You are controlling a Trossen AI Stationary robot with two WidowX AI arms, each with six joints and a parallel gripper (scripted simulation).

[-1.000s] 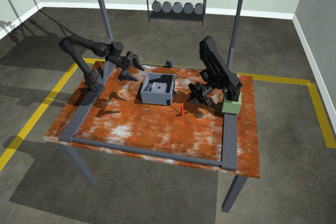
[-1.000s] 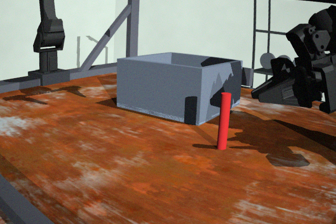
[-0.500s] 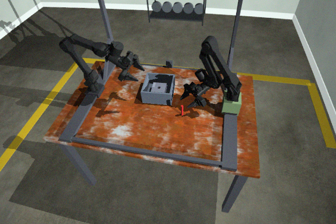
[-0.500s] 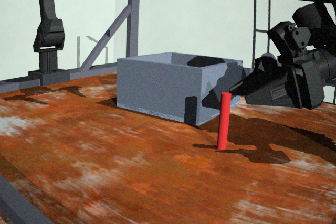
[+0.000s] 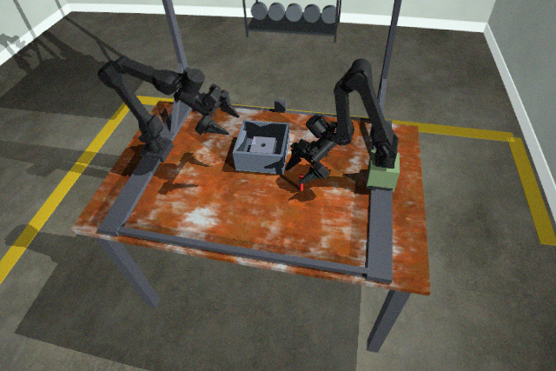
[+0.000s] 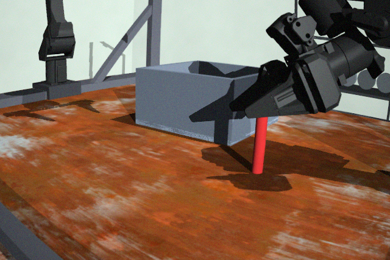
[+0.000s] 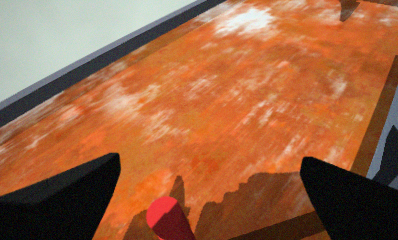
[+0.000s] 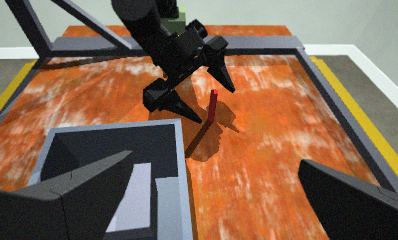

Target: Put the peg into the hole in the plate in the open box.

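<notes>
The red peg lies 2 cm ahead of my left hand, 1 cm to the left of it and 5 cm below it. The rest, counted from my left hand: grey plate 14 cm behind, 17 cm to the right, 4 cm below; grey box 14 cm behind, 17 cm to the right, 6 cm below.
</notes>
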